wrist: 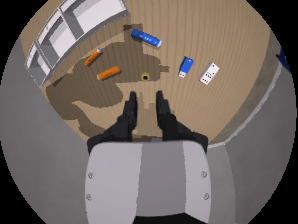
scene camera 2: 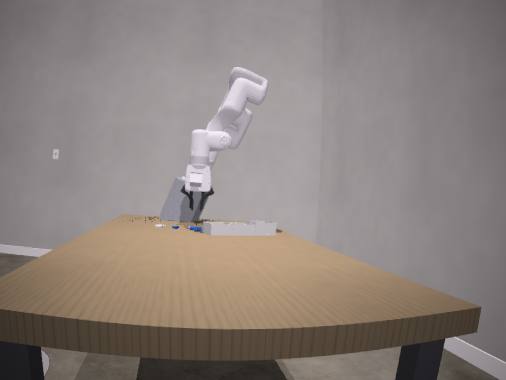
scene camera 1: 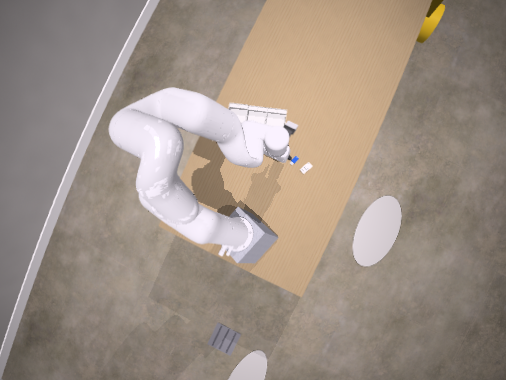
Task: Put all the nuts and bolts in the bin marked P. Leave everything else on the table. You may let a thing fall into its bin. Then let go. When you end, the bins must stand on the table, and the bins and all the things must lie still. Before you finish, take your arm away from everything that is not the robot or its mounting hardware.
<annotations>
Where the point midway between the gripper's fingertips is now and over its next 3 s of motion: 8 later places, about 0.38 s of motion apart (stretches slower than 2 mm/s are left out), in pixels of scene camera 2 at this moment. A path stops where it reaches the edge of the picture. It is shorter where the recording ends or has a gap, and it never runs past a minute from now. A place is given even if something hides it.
My gripper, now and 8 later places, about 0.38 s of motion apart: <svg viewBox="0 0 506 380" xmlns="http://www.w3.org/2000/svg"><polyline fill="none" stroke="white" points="196,210 196,210 196,214 196,223 196,226 196,225 196,217 196,212 196,212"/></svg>
</annotations>
